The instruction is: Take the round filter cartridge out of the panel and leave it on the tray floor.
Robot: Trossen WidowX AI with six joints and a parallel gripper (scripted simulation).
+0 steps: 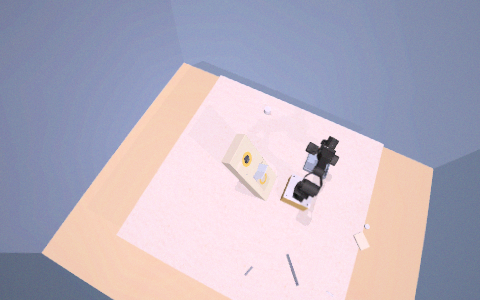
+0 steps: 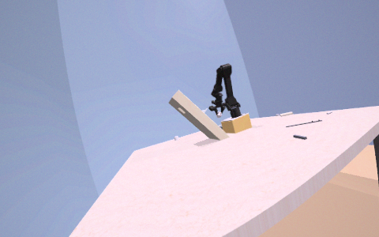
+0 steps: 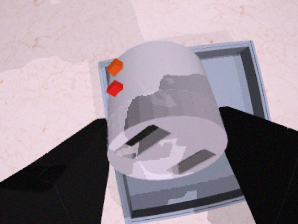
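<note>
Now: gripper tip 40 mm past the grey-blue tray and 140 mm above it. From my gripper tip the other things lie so: round pale filter cartridge: right at my gripper tip; then beige block: 480 mm behind, 280 mm to the left, 140 mm below; then short dark piece: 780 mm to the left, 140 mm below.
</note>
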